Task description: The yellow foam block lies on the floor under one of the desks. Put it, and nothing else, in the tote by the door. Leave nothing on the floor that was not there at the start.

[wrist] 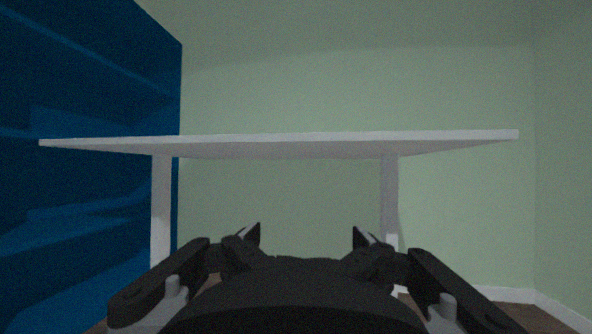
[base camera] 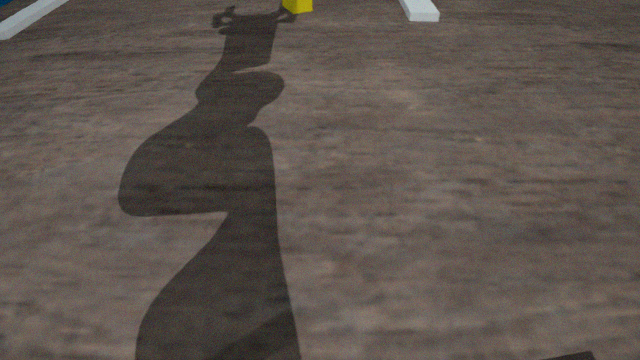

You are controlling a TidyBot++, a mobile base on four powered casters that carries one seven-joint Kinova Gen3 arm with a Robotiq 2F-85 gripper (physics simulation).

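Places are measured from the arm's base along level axes (x ahead, y left, z up), in metres.
Where they show: gripper, between the fingertips: point(wrist: 305, 234).
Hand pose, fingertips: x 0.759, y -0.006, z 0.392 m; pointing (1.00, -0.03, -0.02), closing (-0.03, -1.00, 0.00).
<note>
After its pixels a point has its place.
The yellow foam block point(base camera: 298, 5) {x 1.158, y -0.036, z -0.375 m} is on the floor at the top edge of the base camera view, cut off by the frame, between two white desk feet. It does not show in the wrist view. My gripper point(wrist: 305, 234) {x 0.759, y -0.006, z 0.392 m} is open and empty, pointing level toward a white desk point(wrist: 280, 137) {x 1.062, y 0.064, z 0.541 m}, whose top and two legs show in front of it. The arm's shadow reaches across the floor to beside the block. The tote does not show in either view.
White desk feet point(base camera: 421, 10) {x 1.065, y -0.362, z -0.371 m} point(base camera: 30, 19) {x 1.295, y 0.817, z -0.383 m} lie on the floor right and left of the block. A blue shelf unit point(wrist: 167, 60) {x 1.905, y 1.161, z 1.355 m} stands close on the left of the desk. A pale green wall point(wrist: 465, 95) {x 1.758, y -1.097, z 0.971 m} is behind the desk and meets another wall at the right.
</note>
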